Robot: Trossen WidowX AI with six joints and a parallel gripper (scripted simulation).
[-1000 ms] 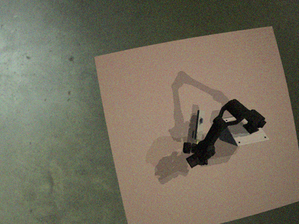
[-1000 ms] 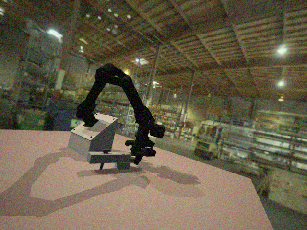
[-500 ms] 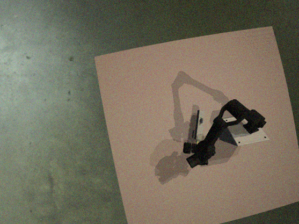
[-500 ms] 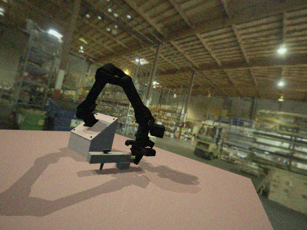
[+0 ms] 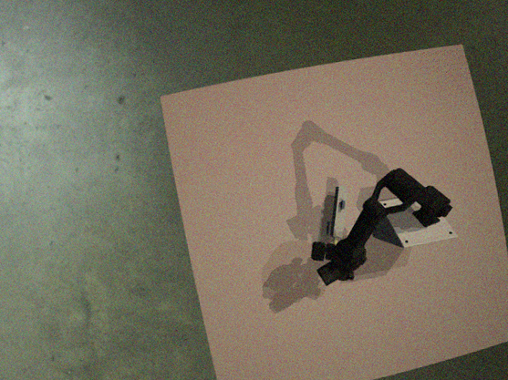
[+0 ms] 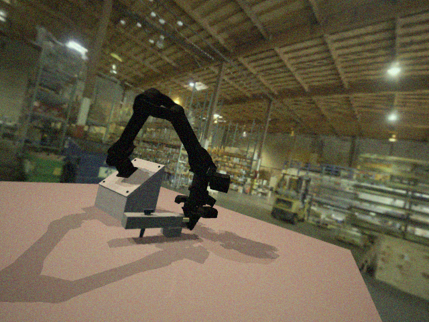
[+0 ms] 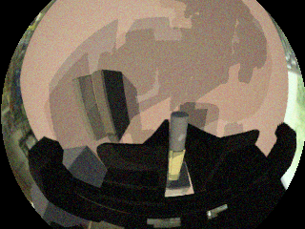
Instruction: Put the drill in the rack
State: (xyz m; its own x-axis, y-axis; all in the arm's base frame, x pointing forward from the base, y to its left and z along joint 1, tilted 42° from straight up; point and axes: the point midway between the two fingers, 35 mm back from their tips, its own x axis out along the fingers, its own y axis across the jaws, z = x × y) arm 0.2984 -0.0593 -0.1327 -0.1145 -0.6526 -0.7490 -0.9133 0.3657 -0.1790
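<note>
Now: the drill 40 mm to the right of my gripper tip, 40 mm above it and 20 mm behind it. From my gripper tip the other things lie so: dark key: 160 mm to the right, 70 mm behind, 40 mm above; grey rack: 60 mm to the left, 60 mm behind, 10 mm above.
</note>
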